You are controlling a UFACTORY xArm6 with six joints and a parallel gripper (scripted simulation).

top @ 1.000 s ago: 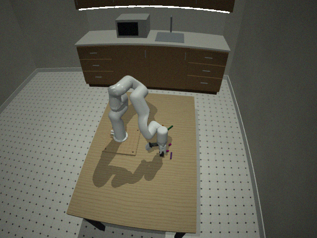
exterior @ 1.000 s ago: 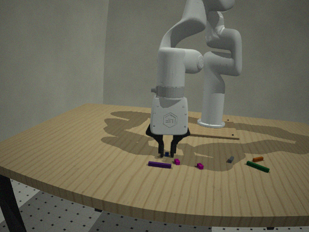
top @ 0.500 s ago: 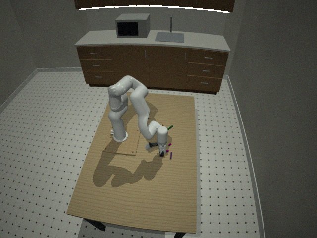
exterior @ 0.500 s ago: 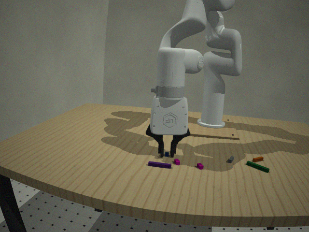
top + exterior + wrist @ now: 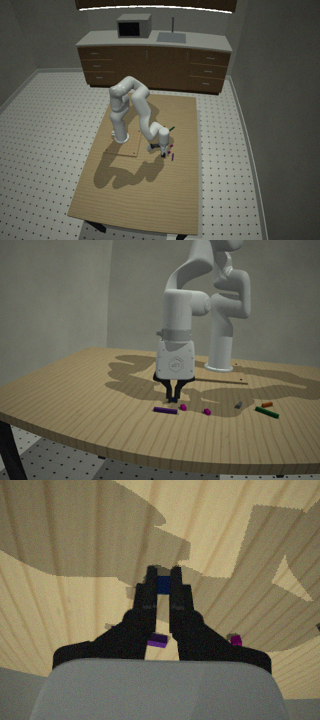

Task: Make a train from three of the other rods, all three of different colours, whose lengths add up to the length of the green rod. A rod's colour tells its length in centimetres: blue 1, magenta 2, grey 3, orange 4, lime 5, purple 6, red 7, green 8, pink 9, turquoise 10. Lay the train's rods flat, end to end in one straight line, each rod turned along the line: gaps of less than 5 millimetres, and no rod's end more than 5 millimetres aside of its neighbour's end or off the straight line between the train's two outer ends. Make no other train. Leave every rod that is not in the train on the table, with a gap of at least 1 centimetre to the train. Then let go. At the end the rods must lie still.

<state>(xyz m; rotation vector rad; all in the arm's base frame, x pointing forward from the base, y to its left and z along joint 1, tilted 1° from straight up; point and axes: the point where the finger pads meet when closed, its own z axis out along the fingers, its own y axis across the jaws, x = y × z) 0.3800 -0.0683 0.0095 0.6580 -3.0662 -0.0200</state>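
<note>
My gripper is now 30 mm past the grey rod, 190 mm to the right of it and 20 mm above it. Also, from my hand: purple rod 80 mm ahead, 10 mm to the left, 20 mm below; then green rod 280 mm to the left, 20 mm below; then blue rod 20 mm below.
</note>
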